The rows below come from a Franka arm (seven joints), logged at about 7 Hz.
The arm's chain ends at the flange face. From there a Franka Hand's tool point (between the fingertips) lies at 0.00 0.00 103.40 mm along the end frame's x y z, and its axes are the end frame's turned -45 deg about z.
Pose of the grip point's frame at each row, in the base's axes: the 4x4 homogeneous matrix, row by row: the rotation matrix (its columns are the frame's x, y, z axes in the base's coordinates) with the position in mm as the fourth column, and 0 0 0 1 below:
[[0.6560 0.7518 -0.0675 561.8], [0.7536 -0.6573 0.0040 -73.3], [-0.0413 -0.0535 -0.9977 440.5], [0 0 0 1]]
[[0.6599 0.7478 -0.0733 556.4], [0.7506 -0.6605 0.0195 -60.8], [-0.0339 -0.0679 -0.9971 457.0], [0 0 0 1]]
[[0.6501 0.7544 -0.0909 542.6], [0.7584 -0.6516 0.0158 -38.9], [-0.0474 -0.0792 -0.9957 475.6], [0 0 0 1]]
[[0.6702 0.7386 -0.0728 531.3], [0.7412 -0.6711 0.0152 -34.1], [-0.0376 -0.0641 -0.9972 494.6], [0 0 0 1]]
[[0.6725 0.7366 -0.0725 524.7], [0.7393 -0.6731 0.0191 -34.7], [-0.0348 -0.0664 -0.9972 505.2], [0 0 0 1]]
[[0.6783 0.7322 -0.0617 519.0], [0.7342 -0.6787 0.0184 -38.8], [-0.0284 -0.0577 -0.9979 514.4], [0 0 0 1]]
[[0.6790 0.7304 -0.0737 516.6], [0.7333 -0.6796 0.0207 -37.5], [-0.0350 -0.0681 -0.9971 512.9], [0 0 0 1]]
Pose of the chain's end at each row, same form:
[[0.9955 0.0677 -0.0675 568.8], [0.0681 -0.9977 0.0040 -73.7], [-0.0670 -0.0086 -0.9977 543.7], [0 0 0 1]]
[[0.9954 0.0622 -0.0733 564.0], [0.0637 -0.9978 0.0195 -62.8], [-0.0720 -0.0240 -0.9971 560.1], [0 0 0 1]]
[[0.9931 0.0738 -0.0909 552.0], [0.0755 -0.9970 0.0158 -40.5], [-0.0895 -0.0225 -0.9957 578.6], [0 0 0 1]]
[[0.9962 0.0484 -0.0728 538.8], [0.0496 -0.9986 0.0152 -35.7], [-0.0719 -0.0187 -0.9972 597.7], [0 0 0 1]]
[[0.9964 0.0453 -0.0725 532.2], [0.0468 -0.9987 0.0191 -36.7], [-0.0716 -0.0223 -0.9972 608.3], [0 0 0 1]]
[[0.9974 0.0381 -0.0617 525.4], [0.0392 -0.9991 0.0184 -40.7], [-0.0609 -0.0207 -0.9979 617.6], [0 0 0 1]]
[[0.9966 0.0363 -0.0737 524.2], [0.0380 -0.9991 0.0207 -39.6], [-0.0729 -0.0234 -0.9971 616.0], [0 0 0 1]]

